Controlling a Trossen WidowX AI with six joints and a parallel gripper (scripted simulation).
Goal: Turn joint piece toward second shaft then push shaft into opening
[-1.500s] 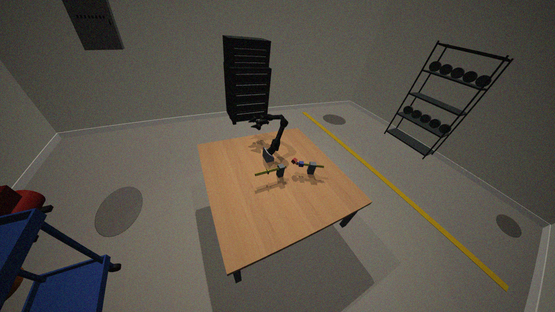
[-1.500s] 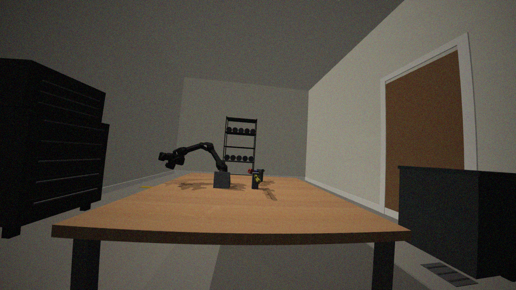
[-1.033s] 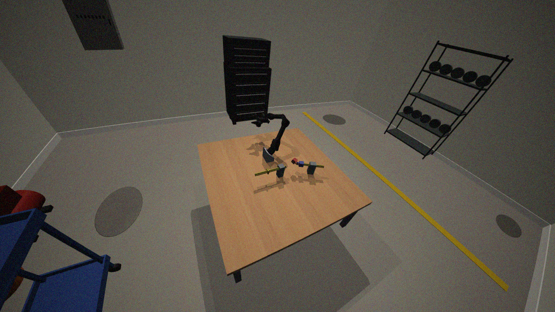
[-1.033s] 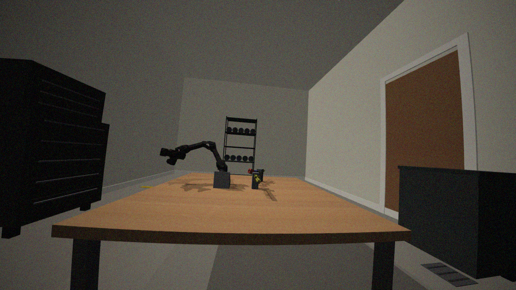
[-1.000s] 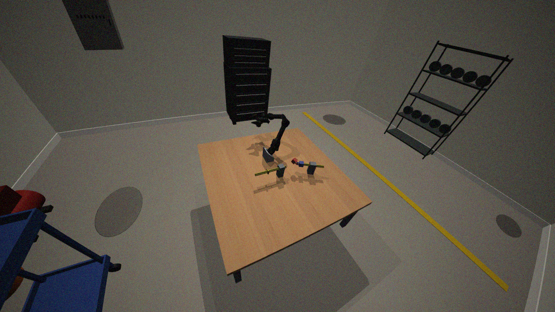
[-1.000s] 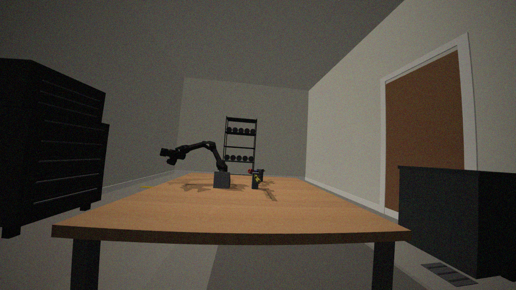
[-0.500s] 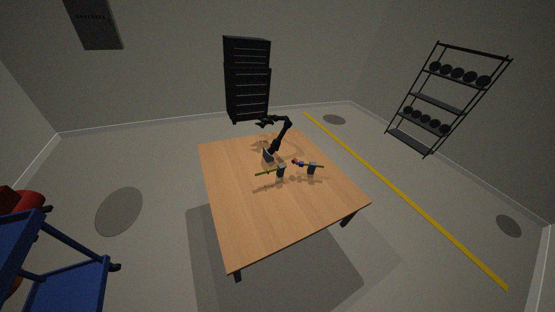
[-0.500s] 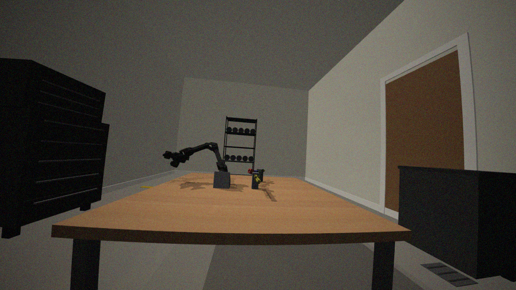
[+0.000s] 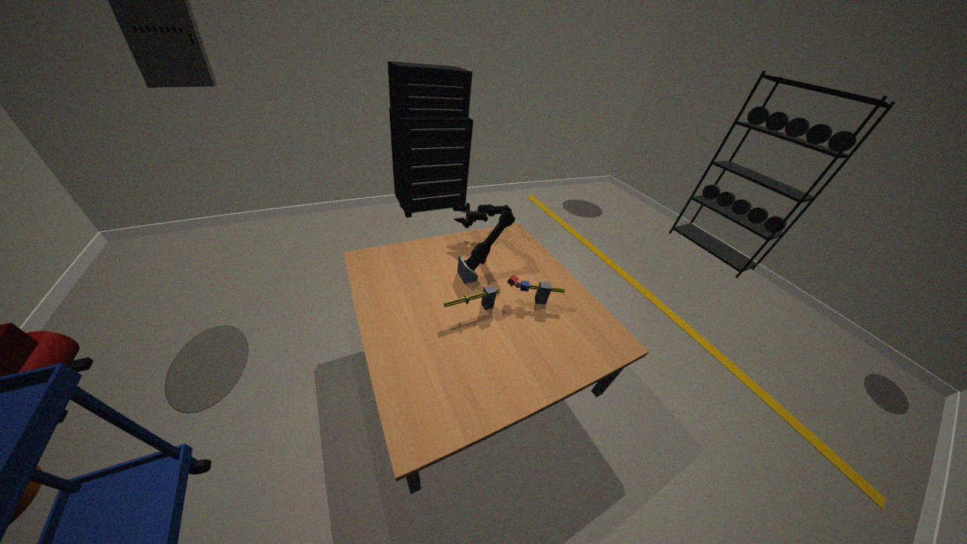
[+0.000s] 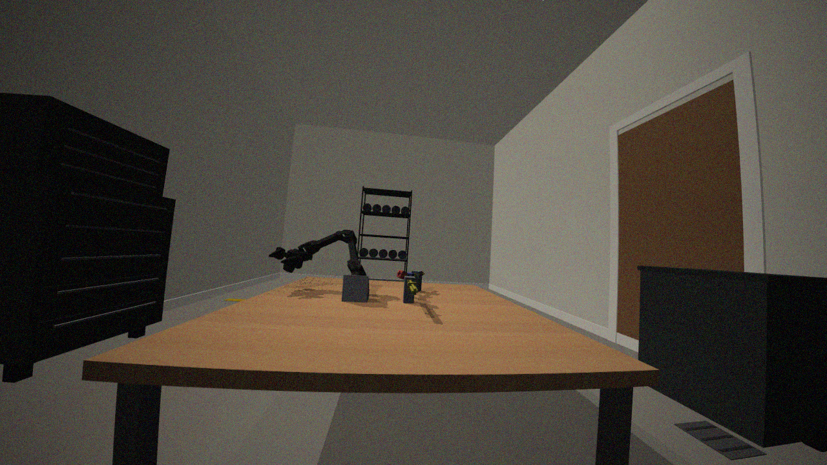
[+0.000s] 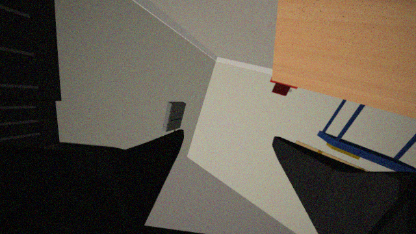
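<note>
Right now my gripper tip is 67 cm short of the red square block, 2 cm to the right of it and 6 cm above it.
</note>
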